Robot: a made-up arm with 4 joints. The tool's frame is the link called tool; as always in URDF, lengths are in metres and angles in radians. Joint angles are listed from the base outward. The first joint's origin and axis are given. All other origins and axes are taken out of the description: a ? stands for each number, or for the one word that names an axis. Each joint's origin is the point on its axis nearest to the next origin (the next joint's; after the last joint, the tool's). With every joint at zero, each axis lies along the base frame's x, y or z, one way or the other. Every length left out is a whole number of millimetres.
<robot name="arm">
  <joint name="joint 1" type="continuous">
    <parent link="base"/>
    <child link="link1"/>
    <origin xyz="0.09 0 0.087" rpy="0 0 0"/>
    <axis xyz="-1 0 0"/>
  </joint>
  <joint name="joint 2" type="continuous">
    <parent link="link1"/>
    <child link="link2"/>
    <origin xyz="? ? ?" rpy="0 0 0"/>
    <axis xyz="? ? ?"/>
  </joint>
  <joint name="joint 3" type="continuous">
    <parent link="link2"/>
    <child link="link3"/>
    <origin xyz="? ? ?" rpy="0 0 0"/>
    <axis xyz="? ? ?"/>
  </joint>
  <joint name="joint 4" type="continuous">
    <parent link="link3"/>
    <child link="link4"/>
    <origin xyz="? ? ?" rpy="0 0 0"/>
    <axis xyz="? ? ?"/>
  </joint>
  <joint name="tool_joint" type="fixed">
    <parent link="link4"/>
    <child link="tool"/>
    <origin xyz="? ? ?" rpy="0 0 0"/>
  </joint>
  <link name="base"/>
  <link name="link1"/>
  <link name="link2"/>
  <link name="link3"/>
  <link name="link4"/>
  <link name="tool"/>
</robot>
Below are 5 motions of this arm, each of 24 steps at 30 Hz.
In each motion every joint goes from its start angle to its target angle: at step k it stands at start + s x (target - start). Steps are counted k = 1, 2, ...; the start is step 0. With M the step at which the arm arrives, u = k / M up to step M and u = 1 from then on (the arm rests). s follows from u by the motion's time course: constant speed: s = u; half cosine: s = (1 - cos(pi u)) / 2; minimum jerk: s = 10 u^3 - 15 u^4 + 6 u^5.
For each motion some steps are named. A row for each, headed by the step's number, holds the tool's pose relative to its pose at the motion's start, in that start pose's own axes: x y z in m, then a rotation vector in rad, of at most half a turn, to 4 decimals.
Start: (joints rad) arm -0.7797 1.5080 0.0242 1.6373
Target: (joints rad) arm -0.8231 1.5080 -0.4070 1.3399
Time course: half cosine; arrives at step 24
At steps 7, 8, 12, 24:
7: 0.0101 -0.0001 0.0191 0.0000 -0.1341 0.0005
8: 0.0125 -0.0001 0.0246 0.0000 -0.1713 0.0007
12: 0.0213 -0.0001 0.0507 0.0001 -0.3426 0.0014
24: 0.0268 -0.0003 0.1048 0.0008 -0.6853 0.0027

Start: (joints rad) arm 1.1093 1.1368 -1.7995 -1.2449
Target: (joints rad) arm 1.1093 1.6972 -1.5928 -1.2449
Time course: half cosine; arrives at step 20
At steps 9, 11, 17, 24:
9: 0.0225 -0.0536 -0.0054 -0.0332 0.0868 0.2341
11: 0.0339 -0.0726 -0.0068 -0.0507 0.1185 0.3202
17: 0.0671 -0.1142 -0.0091 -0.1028 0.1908 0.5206
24: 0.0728 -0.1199 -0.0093 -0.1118 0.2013 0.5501

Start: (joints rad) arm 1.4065 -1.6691 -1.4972 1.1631
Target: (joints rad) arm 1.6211 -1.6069 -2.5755 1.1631
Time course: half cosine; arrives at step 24
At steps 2, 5, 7, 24:
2: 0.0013 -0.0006 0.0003 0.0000 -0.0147 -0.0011
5: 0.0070 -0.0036 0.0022 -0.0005 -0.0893 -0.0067
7: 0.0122 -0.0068 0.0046 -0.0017 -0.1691 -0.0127
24: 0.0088 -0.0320 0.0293 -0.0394 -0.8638 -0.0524

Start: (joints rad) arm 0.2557 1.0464 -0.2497 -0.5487
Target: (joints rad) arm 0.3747 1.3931 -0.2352 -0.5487
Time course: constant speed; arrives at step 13
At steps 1, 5, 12, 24:
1: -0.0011 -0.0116 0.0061 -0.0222 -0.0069 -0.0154
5: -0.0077 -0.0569 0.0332 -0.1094 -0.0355 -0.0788
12: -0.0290 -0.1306 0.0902 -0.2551 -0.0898 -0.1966
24: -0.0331 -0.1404 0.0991 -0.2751 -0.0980 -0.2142

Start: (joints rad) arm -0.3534 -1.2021 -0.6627 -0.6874
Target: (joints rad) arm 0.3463 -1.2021 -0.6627 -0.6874
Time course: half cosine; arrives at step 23
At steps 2, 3, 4, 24:
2: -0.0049 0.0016 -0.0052 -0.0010 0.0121 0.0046
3: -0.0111 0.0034 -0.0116 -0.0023 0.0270 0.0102
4: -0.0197 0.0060 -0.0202 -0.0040 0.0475 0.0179
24: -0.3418 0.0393 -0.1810 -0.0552 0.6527 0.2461

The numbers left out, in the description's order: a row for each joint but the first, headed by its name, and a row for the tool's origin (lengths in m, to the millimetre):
joint 2: xyz 0 0.075 0.246, axis 0 0 -1
joint 3: xyz 0.323 -0.108 0, axis 0 1 0
joint 4: xyz 0.019 0 -0.017, axis 0 1 0
tool: xyz 0.112 0 -0.08

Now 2 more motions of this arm.
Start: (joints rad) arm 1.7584 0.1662 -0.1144 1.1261
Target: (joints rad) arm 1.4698 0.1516 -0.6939 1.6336
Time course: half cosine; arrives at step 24
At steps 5, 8, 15, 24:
5: 0.0025 -0.0022 0.0014 0.0144 -0.0025 0.0257
8: 0.0061 -0.0054 0.0032 0.0352 -0.0062 0.0620
15: 0.0165 -0.0149 0.0075 0.1002 -0.0176 0.1698
24: 0.0236 -0.0216 0.0095 0.1477 -0.0258 0.2441

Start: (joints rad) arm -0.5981 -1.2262 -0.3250 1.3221
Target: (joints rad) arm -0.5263 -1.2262 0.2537 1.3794
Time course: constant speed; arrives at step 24
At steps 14, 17, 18, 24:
14: -0.0201 0.0014 -0.0468 -0.0054 0.4104 -0.0132
17: -0.0267 0.0017 -0.0547 -0.0059 0.4984 -0.0163
18: -0.0290 0.0018 -0.0571 -0.0061 0.5277 -0.0174
24: -0.0443 0.0026 -0.0695 -0.0063 0.7035 -0.0240

